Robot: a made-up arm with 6 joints.
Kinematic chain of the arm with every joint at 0, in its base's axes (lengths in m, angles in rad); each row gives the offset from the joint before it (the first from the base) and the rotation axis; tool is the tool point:
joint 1: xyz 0 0 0.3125 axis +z
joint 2: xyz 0 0 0 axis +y
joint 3: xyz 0 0 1.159 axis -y
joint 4: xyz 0 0 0 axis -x
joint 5: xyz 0.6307 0 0 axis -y
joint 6: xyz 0 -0.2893 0 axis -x
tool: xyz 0 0 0
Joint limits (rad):
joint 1: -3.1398..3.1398
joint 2: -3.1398..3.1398
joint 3: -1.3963..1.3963
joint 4: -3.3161..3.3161
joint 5: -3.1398..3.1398
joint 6: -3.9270..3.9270
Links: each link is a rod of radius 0.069 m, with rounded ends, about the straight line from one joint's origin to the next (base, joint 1, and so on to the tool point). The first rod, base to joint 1, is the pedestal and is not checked.
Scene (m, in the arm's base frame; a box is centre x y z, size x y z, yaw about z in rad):
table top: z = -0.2
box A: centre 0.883 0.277 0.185 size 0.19 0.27 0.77 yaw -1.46
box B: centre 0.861 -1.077 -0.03 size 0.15 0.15 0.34 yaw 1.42
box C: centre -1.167 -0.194 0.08 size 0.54 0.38 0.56 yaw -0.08
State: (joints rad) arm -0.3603 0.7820 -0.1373 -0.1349 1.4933 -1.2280
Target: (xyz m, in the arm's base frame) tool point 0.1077 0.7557 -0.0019
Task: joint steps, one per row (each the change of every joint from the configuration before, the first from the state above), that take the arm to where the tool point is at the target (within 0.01 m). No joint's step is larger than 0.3 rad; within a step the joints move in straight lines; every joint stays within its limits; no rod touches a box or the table.
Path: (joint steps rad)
1: 0.2619 -0.1007 0.0433 0.1339 0.2837 0.1214
2: 0.2620 -0.1006 0.0433 0.1339 0.2838 0.1215
3: 0.2619 -0.1007 0.0433 0.1340 0.2837 0.1214
4: 0.2984 0.2177 -0.2185 -0.0722 -0.1516 0.0690
5: 0.2983 0.2178 -0.2186 -0.0721 -0.1516 0.0689
6: 0.2984 0.2178 -0.2185 -0.0721 -0.1516 0.0690
7: 0.0831 0.0587 0.0491 -0.2489 -0.0991 -0.1428
8: 0.0831 0.0587 0.0491 -0.2489 -0.0991 -0.1428
9: 0.0832 0.0588 0.0490 -0.2489 -0.0991 -0.1428
10: 0.0831 0.0587 0.0491 -0.2489 -0.0991 -0.1428

